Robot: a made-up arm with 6 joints. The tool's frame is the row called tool. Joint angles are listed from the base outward.
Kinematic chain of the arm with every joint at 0, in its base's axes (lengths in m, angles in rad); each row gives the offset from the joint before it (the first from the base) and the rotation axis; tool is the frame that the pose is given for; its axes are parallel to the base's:
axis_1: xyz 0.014 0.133 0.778 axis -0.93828 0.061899 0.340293
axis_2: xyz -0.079 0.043 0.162 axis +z
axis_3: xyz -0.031 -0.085 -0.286 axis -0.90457 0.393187 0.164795
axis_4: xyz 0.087 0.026 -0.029 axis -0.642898 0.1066 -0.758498
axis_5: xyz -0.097 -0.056 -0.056 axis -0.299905 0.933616 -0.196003
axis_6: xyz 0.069 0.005 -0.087 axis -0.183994 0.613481 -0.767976
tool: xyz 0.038 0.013 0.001
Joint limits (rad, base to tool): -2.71..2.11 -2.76..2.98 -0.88..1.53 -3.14..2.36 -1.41..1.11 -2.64..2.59
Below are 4 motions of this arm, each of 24 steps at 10 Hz.
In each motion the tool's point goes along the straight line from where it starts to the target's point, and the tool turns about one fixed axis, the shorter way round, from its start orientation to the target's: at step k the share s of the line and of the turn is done. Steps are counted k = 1, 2, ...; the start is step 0. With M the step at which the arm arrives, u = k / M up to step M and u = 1 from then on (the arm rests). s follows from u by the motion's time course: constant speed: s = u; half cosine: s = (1 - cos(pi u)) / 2; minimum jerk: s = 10 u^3 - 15 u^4 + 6 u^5.
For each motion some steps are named. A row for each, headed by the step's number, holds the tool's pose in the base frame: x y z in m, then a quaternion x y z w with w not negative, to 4 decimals.
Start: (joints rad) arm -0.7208 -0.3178 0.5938 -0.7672 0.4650 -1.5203
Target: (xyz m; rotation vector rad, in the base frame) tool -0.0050 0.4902 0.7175 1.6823 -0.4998 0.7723
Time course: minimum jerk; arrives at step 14
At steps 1, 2, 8, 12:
1: -0.1188 0.2888 0.4922 0.5169 -0.3236 0.4076 0.6796
2: -0.1165 0.2928 0.4967 0.5214 -0.3216 0.4063 0.6780
8: -0.0470 0.4159 0.6343 0.6490 -0.2562 0.3614 0.6185
12: -0.0077 0.4855 0.7122 0.7139 -0.2161 0.3318 0.5775

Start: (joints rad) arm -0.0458 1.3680 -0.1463 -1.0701 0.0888 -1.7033
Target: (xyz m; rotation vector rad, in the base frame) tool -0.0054 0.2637 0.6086 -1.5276 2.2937 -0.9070
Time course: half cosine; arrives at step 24
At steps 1, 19, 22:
1: -0.0473 0.2175 0.5143 -0.7384 0.1744 -0.6225 0.1920
19: -0.0097 0.2589 0.5988 -0.5612 0.7364 -0.3542 0.1313
22: -0.0061 0.2629 0.6070 -0.5293 0.7772 -0.3177 0.1218

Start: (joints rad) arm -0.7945 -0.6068 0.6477 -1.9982 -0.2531 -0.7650
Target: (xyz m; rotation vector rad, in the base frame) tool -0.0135 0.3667 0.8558 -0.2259 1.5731 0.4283
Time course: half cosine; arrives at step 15
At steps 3, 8, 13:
3: -0.0594 0.3483 0.6429 0.7187 -0.6346 0.1530 0.2396
8: -0.0362 0.3576 0.7504 -0.5000 0.8207 0.0251 0.2755
13: -0.0157 0.3658 0.8456 -0.1434 0.7250 0.1770 0.6500

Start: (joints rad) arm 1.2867 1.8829 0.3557 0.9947 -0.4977 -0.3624
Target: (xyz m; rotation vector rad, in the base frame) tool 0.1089 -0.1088 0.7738 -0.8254 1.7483 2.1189
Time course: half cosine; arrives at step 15
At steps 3, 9, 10, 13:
3: 0.0496 -0.0147 0.6055 -0.2660 0.0652 0.9415 0.1964
9: 0.0863 -0.0729 0.7095 -0.2896 0.4132 0.8472 0.1662
10: 0.0925 -0.0828 0.7273 -0.2898 0.4684 0.8194 0.1587
13: 0.1061 -0.1043 0.7658 -0.2864 0.5815 0.7484 0.1403

